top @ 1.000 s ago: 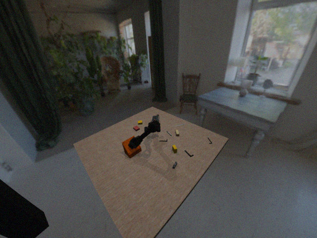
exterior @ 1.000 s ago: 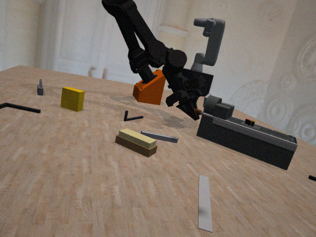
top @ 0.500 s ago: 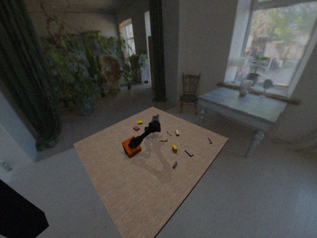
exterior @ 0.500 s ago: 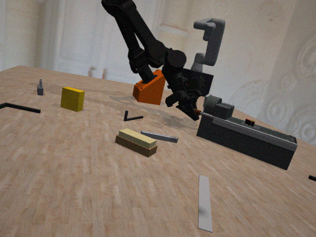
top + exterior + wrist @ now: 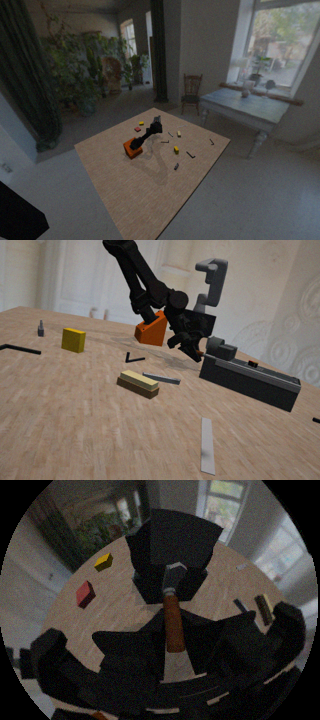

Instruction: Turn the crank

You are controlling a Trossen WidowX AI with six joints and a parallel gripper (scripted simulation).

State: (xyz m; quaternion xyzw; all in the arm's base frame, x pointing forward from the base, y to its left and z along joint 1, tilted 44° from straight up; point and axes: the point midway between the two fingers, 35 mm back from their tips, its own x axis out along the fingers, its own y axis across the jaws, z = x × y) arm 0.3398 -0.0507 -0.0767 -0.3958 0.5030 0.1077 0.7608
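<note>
My gripper tip is 2 cm past the brown crank handle, 1 cm to the left of it and 3 cm below it. Round my gripper tip: red pointer (13 cm ahead, 8 cm to the left, 5 cm above); red block (7 cm behind, 24 cm to the left, 2 cm below); grey bar (8 cm ahead, 17 cm to the right, 3 cm below).
</note>
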